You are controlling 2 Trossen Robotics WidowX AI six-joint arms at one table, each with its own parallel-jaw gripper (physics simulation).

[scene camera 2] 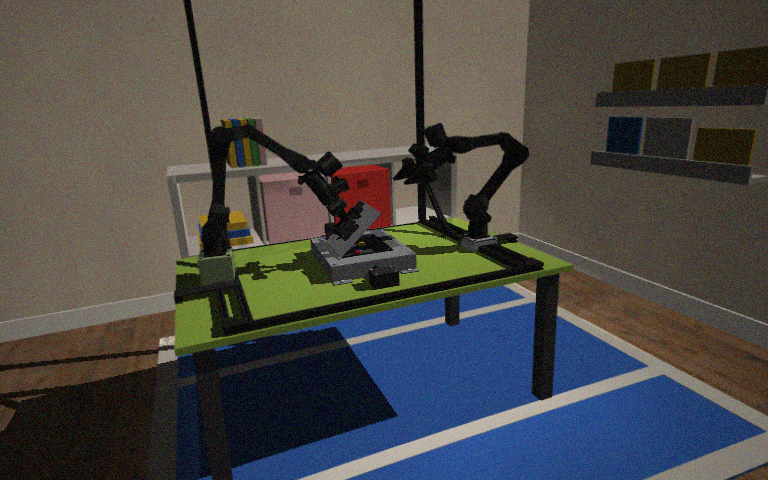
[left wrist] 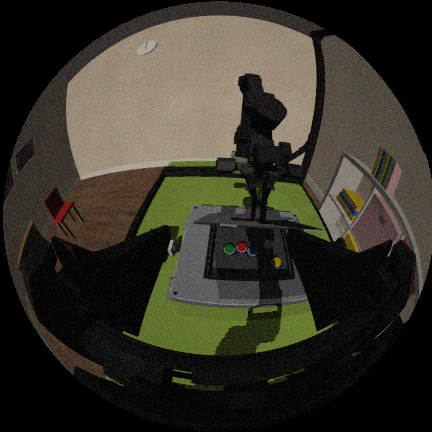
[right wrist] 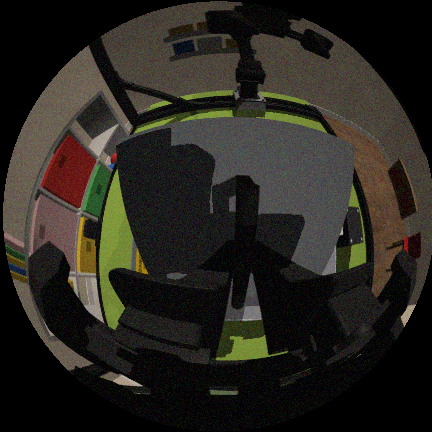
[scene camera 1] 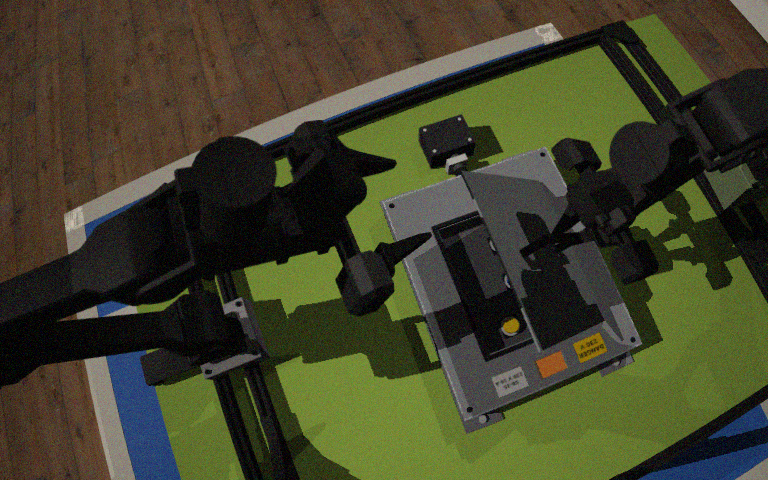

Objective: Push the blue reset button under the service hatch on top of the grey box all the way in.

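The grey box has its hatch tilted up over an open recess. In the left wrist view the blue button shows in the recess, between a red button and a dark round one. In scene camera 1 the hatch covers most of it. Its depth cannot be told. My right gripper is shut on the black hatch handle. My left gripper is open and empty, above the box's recess-side edge.
A green button and a yellow button are also in the recess. A small black box stands beside the grey box. Black rails run along the green table's edges. The raised hatch flanks the recess.
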